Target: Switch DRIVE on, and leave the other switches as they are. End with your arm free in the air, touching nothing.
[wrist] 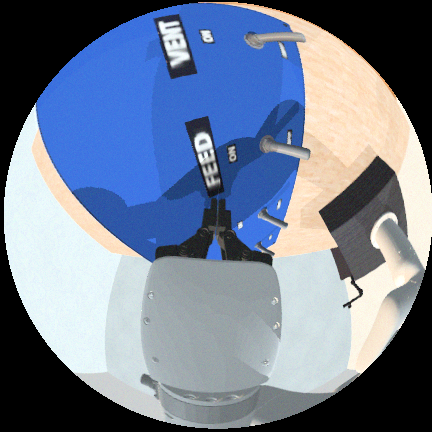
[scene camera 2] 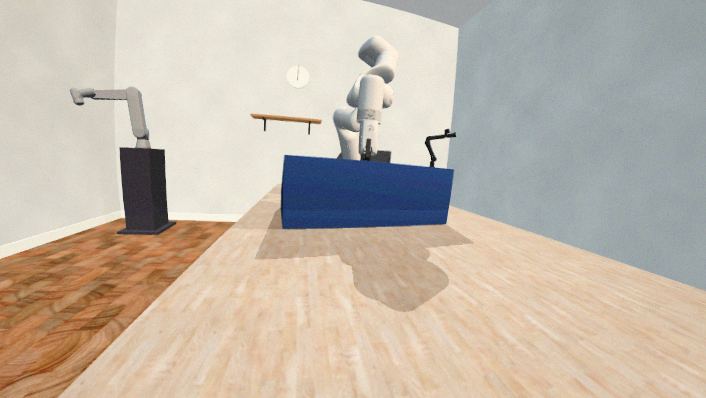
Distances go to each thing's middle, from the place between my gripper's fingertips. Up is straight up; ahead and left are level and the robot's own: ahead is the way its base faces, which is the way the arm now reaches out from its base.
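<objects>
My gripper, 5 cm above the blue switch panel [scene camera 2: 316,192].
</objects>
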